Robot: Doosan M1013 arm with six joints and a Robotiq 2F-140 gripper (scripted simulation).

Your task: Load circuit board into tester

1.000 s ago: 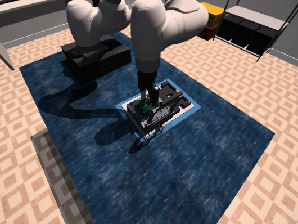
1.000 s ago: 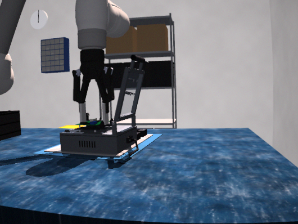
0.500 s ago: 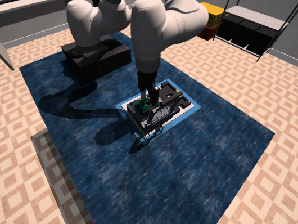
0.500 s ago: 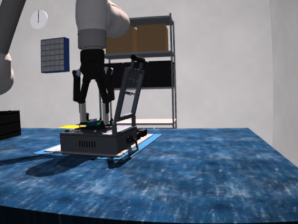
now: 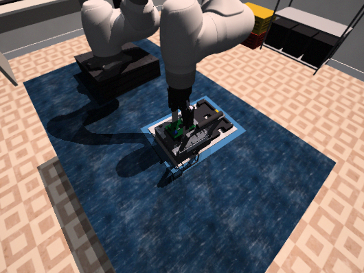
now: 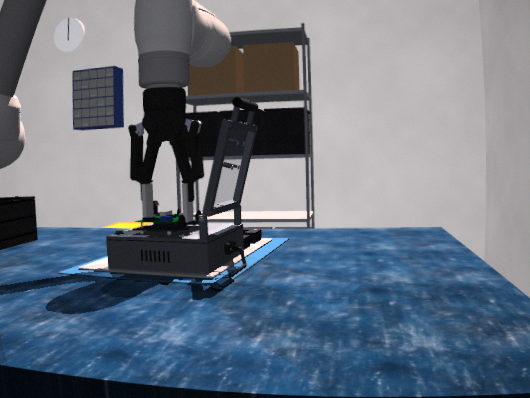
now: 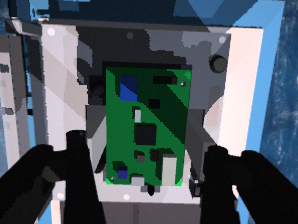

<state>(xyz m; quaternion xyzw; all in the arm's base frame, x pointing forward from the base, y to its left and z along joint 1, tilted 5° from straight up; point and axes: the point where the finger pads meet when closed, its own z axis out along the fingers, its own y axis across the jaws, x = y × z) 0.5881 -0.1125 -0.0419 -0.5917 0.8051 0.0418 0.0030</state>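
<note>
Right now the green circuit board is 20 mm below my hand. Also, from my hand: latch hook: 40 mm behind, 70 mm to the left, 10 mm below; tester lid: 120 mm ahead, 40 mm to the right, 80 mm above; tester plate: 10 mm ahead, 30 mm below.
</note>
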